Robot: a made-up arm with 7 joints.
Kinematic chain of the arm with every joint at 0, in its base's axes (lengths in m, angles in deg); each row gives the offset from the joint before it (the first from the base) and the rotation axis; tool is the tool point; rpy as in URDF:
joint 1: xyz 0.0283 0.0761 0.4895 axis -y
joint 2: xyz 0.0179 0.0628 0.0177 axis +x
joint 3: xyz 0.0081 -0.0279 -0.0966 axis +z
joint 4: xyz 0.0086 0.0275 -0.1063 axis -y
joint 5: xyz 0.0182 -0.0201 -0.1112 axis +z
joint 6: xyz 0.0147 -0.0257 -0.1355 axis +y
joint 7: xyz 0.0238 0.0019 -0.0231 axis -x
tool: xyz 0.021 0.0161 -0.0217 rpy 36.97 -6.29 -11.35
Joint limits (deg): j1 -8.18..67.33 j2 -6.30..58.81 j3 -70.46..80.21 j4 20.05..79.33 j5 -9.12..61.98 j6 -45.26..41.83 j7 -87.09..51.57
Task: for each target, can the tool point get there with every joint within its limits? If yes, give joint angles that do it. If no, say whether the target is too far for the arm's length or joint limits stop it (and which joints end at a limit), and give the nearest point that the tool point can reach.
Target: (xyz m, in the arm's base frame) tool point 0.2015 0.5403 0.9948
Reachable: no: too far | nearest point 0.1746 0.4336 0.7657 | short by 0.254 m
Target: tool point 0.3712 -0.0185 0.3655
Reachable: yes | joints 21.60 3.79 -36.27 65.76 17.87 3.48 -55.68
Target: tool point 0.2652 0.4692 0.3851
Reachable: yes | joints 25.25 27.56 52.21 47.91 13.44 14.35 -48.60
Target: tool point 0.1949 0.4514 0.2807
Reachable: yes | joints 3.23 31.78 39.18 34.26 36.45 -36.06 -36.42
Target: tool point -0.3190 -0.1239 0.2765
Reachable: no: joint limits stop it (at a limit: joint 1, joint 2, joint 3, joint 4, joint 5, joint 6, joint 7) | nearest point 0.0293 -0.1157 0.1237 | short by 0.380 m
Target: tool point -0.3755 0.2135 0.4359
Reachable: no: joint limits stop it (at a limit: joint 1, joint 2, joint 3, joint 4, joint 6, joint 7) | nearest point -0.1012 0.4087 0.5550 | short by 0.357 m
